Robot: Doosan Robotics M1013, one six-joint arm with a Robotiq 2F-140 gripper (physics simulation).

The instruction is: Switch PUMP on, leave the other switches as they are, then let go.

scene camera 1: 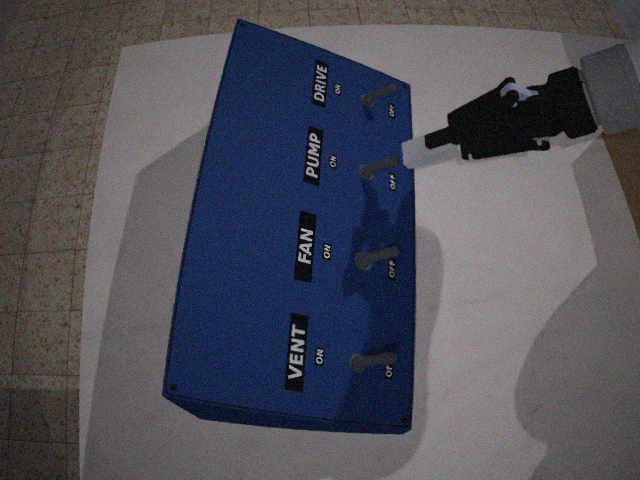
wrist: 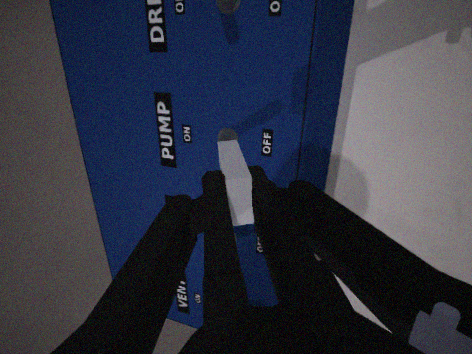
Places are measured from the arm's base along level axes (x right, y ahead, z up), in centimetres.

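Pixels of known places: gripper, fingertip midpoint: (scene camera 1: pixel 405 155) (wrist: pixel 228 158).
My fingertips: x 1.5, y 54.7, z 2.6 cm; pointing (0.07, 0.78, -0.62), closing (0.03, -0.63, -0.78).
For each thing: its top centre in the pictures, then the offset to it from my fingertips. "pt": a spot on its surface instead. Level surfaces: height alone.
- PUMP lever, middle of its top: (wrist: pixel 210 151) (scene camera 1: pixel 382 156) dx +0.1, dy +2.7, dz -0.4 cm
- DRIVE lever, surface spot: (wrist: pixel 229 5) (scene camera 1: pixel 372 101) pt dx +11.6, dy +2.8, dz -3.7 cm
- FAN lever, middle of its top: (scene camera 1: pixel 381 248) dx -11.8, dy +3.8, dz -0.4 cm
- VENT lever, middle of its top: (scene camera 1: pixel 378 355) dx -23.8, dy +4.9, dz -0.4 cm
- pale table, its level: dz -13.4 cm
The blue panel (scene camera 1: pixel 232 258) (wrist: pixel 110 100) carries the PUMP lever (scene camera 1: pixel 381 166) (wrist: pixel 227 134), which leans toward its OFF label in the scene view. The DRIVE lever (scene camera 1: pixel 379 95) (wrist: pixel 229 5), FAN lever (scene camera 1: pixel 381 255) and VENT lever (scene camera 1: pixel 375 360) also lean toward OFF in the scene view. My gripper (scene camera 1: pixel 407 155) (wrist: pixel 228 158) is shut and empty. Its pale fingertips are at the panel's OFF-side edge, close to the free end of the PUMP lever; I cannot tell whether they touch it. In the wrist view they hide most of that lever.
The panel stands on a pale table (scene camera 1: pixel 491 248) (wrist: pixel 415 130). The DRIVE lever is on one side of the PUMP lever and the FAN lever on the other. Shadows fall across the panel's OFF side. A tiled floor (scene camera 1: pixel 41 206) shows beyond the table edge.
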